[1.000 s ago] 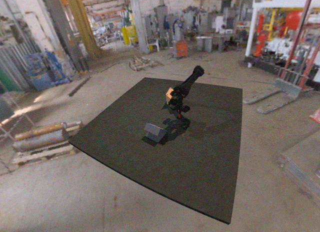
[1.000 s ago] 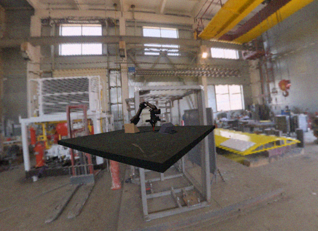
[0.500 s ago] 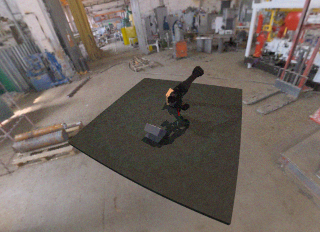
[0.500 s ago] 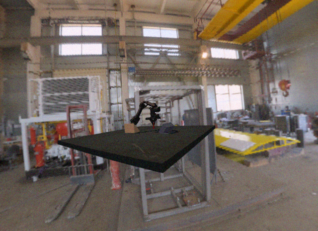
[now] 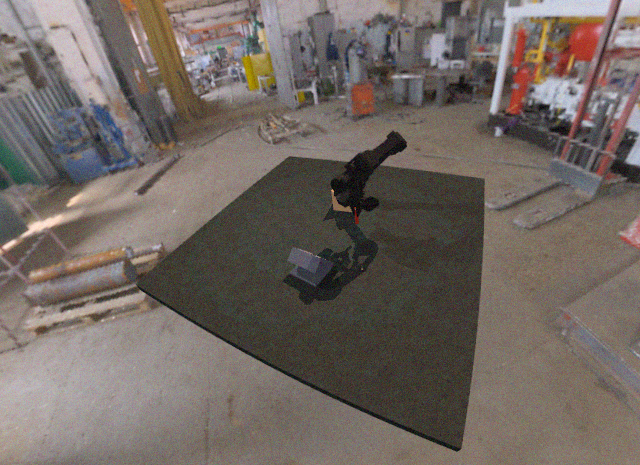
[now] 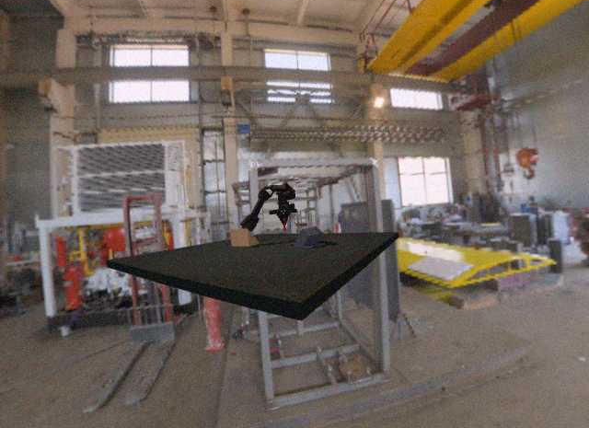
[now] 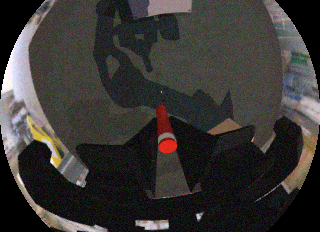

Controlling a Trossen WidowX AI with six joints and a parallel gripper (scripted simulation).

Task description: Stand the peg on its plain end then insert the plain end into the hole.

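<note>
Now: the grey sloped panel 22 cm ahead of my gripper tip, 11 cm to the right of it and 8 cm below it. Round my gripper tip: red peg: 2 cm above.
</note>
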